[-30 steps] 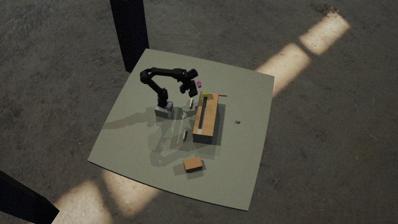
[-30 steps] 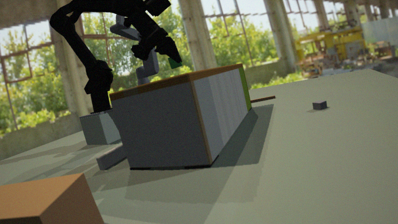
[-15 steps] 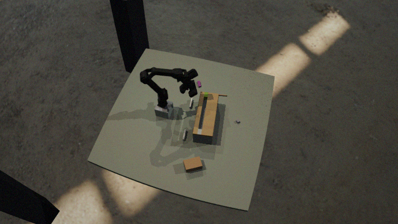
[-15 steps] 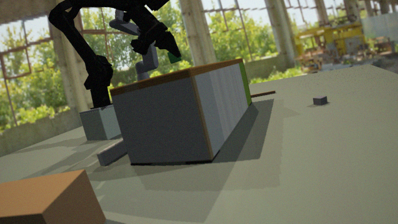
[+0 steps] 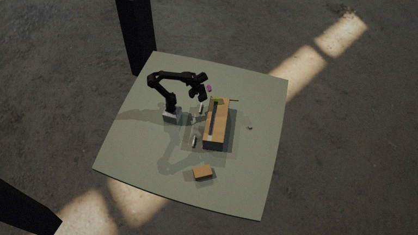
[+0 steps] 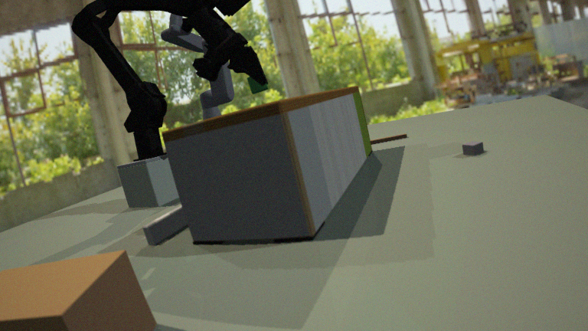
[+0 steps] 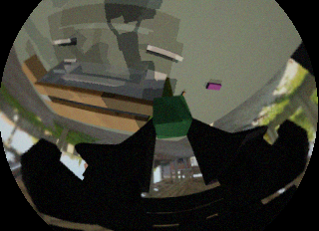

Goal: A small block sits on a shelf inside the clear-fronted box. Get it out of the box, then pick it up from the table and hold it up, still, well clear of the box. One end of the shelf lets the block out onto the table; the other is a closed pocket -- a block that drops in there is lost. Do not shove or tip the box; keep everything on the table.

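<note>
Now: the small green block 10 mm behind my gripper tip, 10 mm to the right of it and 10 mm above it. Round my gripper tip: thin stick: 100 mm ahead, 160 mm to the left, 170 mm below; long box: 110 mm ahead, 130 mm to the right, 110 mm below; small grey cube: 370 mm ahead, 170 mm below.
</note>
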